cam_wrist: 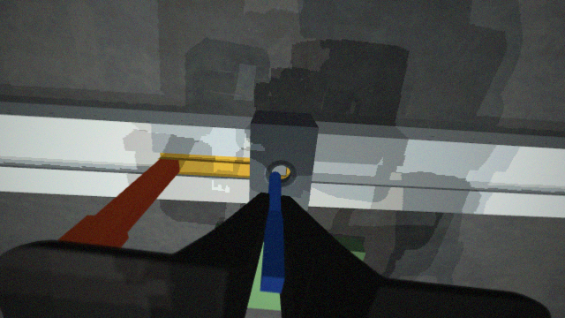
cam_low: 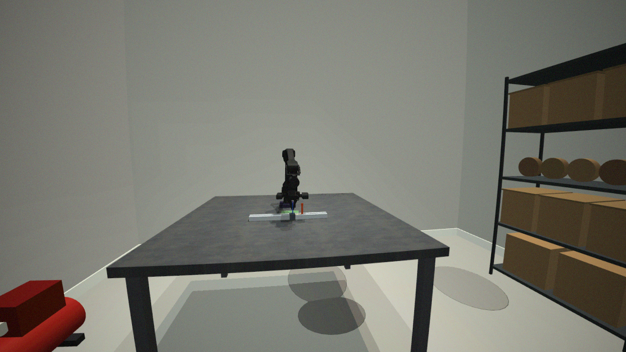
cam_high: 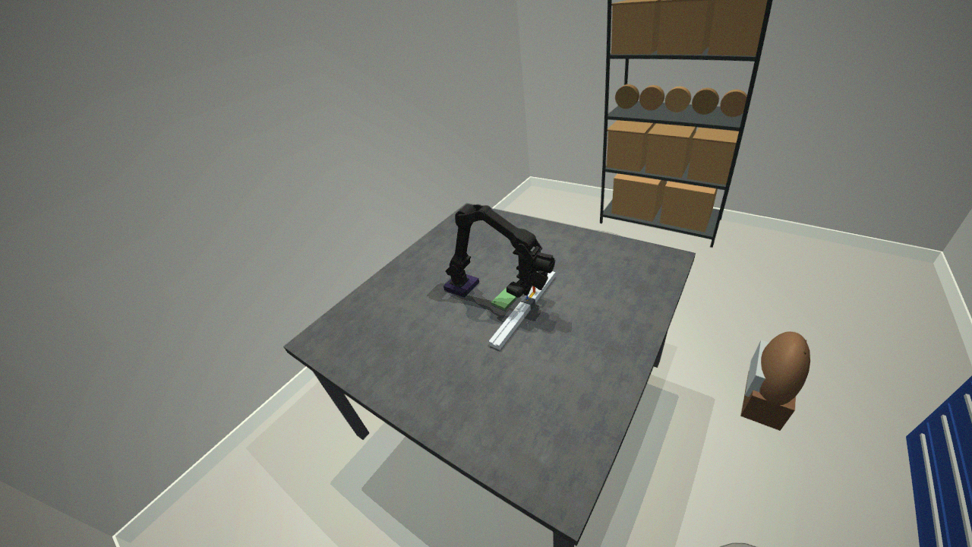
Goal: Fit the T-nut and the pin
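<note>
My gripper tip is 11 cm past the green tray, 4 cm to the left of it and 5 cm above it. From my gripper tip the other things lie so: blue pin (right at my gripper tip).
</note>
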